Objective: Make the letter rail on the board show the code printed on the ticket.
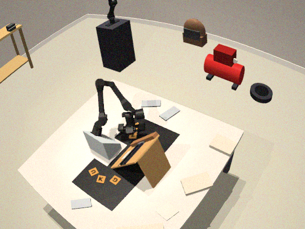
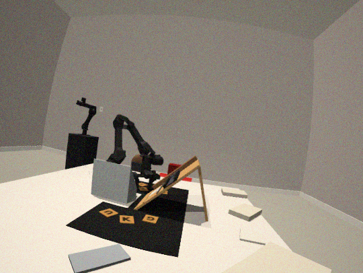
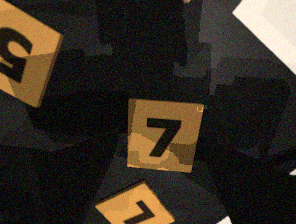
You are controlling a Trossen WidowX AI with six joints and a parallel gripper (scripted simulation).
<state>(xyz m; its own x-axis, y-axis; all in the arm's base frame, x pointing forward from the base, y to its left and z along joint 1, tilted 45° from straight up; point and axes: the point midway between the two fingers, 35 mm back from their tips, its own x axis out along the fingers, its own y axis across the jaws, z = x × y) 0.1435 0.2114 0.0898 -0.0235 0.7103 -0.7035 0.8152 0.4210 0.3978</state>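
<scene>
Now: the 7 tile right at my gripper tip. From my gripper tip the other things lie so: l tile: 8 cm to the left, 3 cm behind; white ticket: 20 cm to the right, 12 cm ahead, 7 cm above; black mat: 21 cm to the right, 6 cm ahead.
</scene>
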